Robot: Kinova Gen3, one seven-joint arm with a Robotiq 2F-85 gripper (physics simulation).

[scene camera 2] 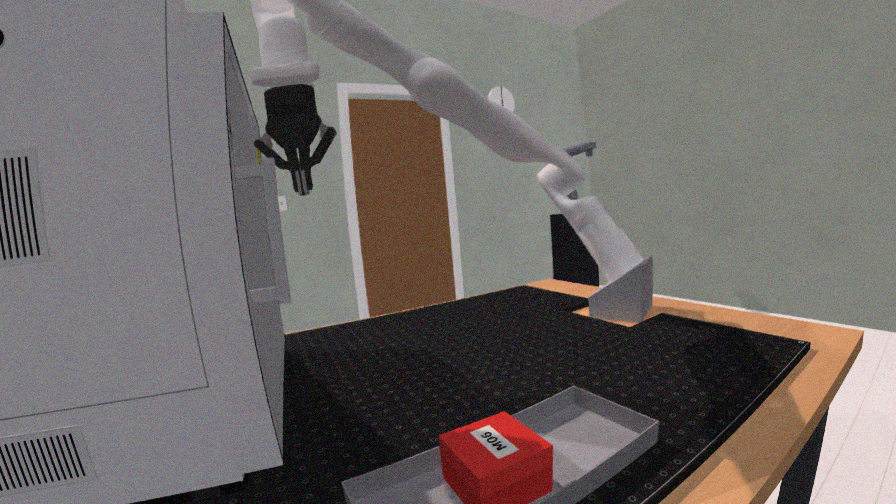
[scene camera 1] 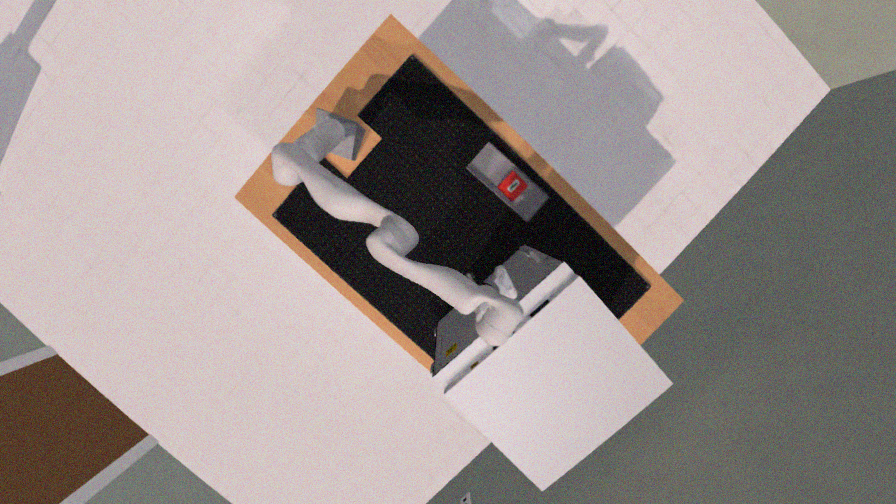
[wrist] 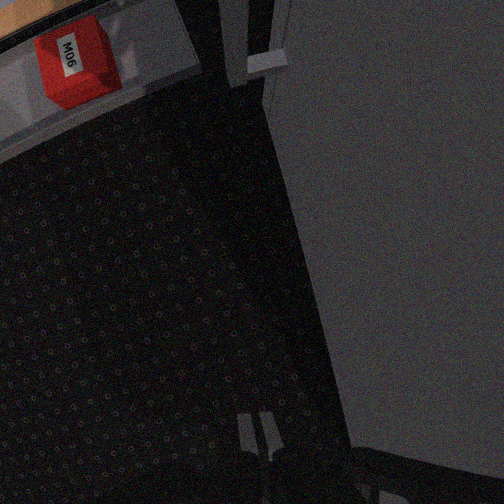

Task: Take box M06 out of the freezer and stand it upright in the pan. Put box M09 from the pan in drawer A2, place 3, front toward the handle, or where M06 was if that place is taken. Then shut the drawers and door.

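Observation:
The red box M06 (scene camera 2: 494, 460) sits in the shallow grey pan (scene camera 2: 538, 438) at the near end of the black mat, with its white label facing up. It also shows in the overhead view (scene camera 1: 511, 186) and at the top left of the wrist view (wrist: 75, 60). My gripper (scene camera 2: 301, 181) is shut and empty. It points down, high above the mat, close beside the upper front face of the grey freezer (scene camera 2: 125, 238). In the wrist view its fingertips (wrist: 257, 435) are pressed together next to the freezer face (wrist: 400, 225). Box M09 and the drawers are not in view.
The freezer stands at the mat's end; its front face looks flush in scene camera 2. The arm's base (scene camera 2: 620, 294) is at the far corner of the wooden table (scene camera 2: 814, 376). A brown room door (scene camera 2: 401, 206) is behind.

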